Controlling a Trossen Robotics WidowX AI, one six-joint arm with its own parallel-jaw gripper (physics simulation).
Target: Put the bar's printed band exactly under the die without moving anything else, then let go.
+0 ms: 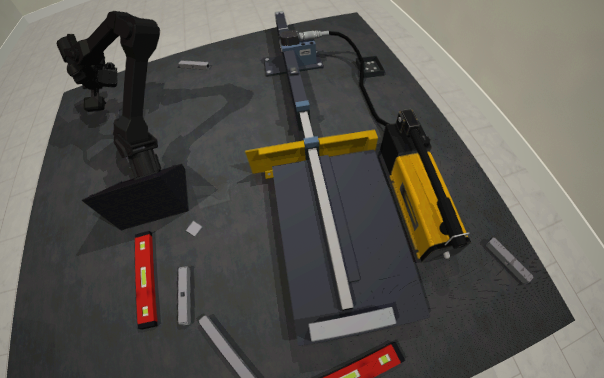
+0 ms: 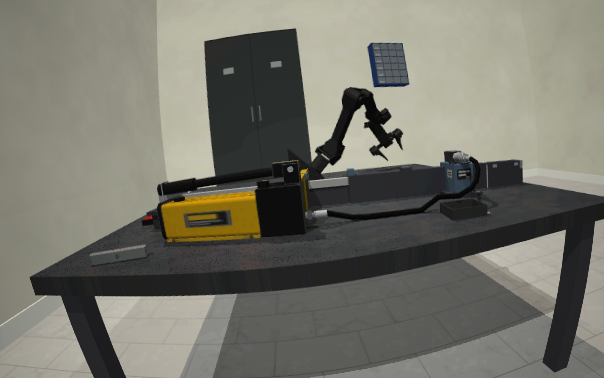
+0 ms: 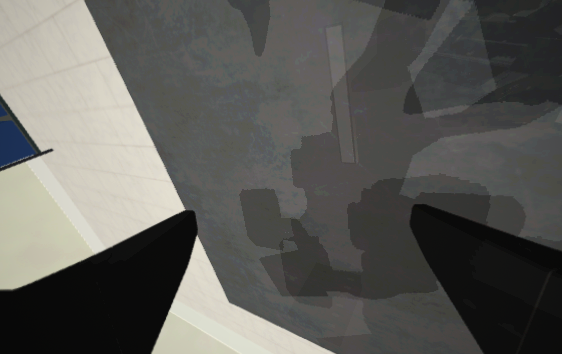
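Where they show: gripper, between the fingertips: (image 1: 104,90) (image 2: 395,155) (image 3: 302,217); arm's base, origin of its link: (image 1: 147,175) (image 2: 314,170).
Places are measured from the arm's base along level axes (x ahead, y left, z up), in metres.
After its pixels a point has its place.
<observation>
A long pale bar (image 1: 327,215) {x 0.354, y -0.304, z 0.007 m} (image 2: 327,183) {x 0.430, y -0.067, z -0.003 m} lies along a dark rail and bed, passing through blue collars (image 1: 302,105) {x 0.436, y -0.007, z 0.030 m} (image 1: 311,143) {x 0.401, y -0.132, z 0.029 m}. I cannot make out its printed band. At the far end of the rail stands a blue press block (image 1: 306,53) {x 0.570, y 0.255, z -0.008 m} (image 2: 450,181) {x 0.569, y 0.255, z -0.024 m} with a black head (image 1: 289,37) {x 0.525, y 0.279, z 0.055 m} (image 2: 451,154) {x 0.555, y 0.276, z 0.049 m}; the die itself is not distinguishable. My gripper (image 2: 394,154) {x -0.108, y 0.442, z 0.015 m} (image 3: 302,217) {x -0.108, y 0.442, z 0.015 m} is open and empty, high above the table's far left part, well apart from the long bar and block. Under it a short pale bar (image 1: 193,64) {x 0.212, y 0.471, z -0.043 m} (image 3: 341,95) lies on the table.
A yellow fence (image 1: 350,143) {x 0.497, y -0.151, z -0.004 m} crosses the bed. A yellow pump (image 1: 419,200) {x 0.541, y -0.368, z 0.022 m} (image 2: 212,217) {x 0.622, y -0.367, z -0.013 m} stands right of it, with a black hose (image 1: 364,90) {x 0.667, y 0.046, z -0.051 m} (image 2: 390,216) {x 0.662, y 0.005, z -0.061 m} to the block. A small dark tray (image 1: 380,73) {x 0.763, y 0.097, z -0.052 m} (image 2: 463,216) {x 0.783, y 0.119, z -0.058 m}, red levels (image 1: 145,292) {x -0.083, y -0.276, z -0.047 m} (image 1: 370,364) {x 0.297, y -0.601, z -0.047 m} and loose grey bars (image 1: 184,307) {x -0.001, y -0.344, z -0.043 m} (image 1: 507,260) {x 0.676, y -0.571, z -0.043 m} lie around.
</observation>
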